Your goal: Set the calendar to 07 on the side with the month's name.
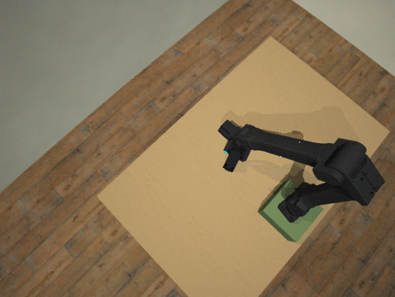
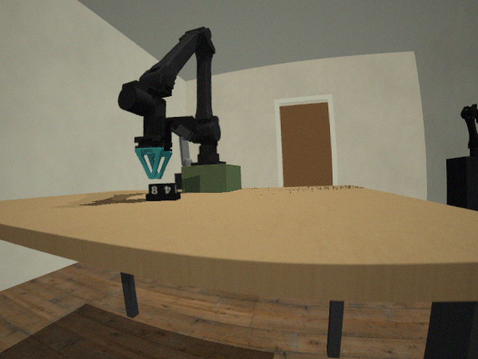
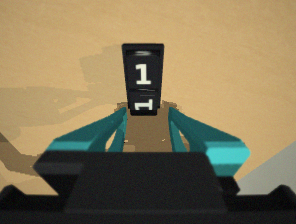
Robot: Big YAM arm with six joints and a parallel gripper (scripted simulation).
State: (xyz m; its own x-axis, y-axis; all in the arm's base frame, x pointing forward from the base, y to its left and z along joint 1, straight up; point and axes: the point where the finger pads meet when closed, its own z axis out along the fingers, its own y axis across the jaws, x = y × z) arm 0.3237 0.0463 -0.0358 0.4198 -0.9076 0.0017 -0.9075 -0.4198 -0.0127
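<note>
Now: the digit cube 40 mm below my hand. Also, from my hand: black calendar tray: 10 mm behind, 10 mm to the left, 50 mm below.
</note>
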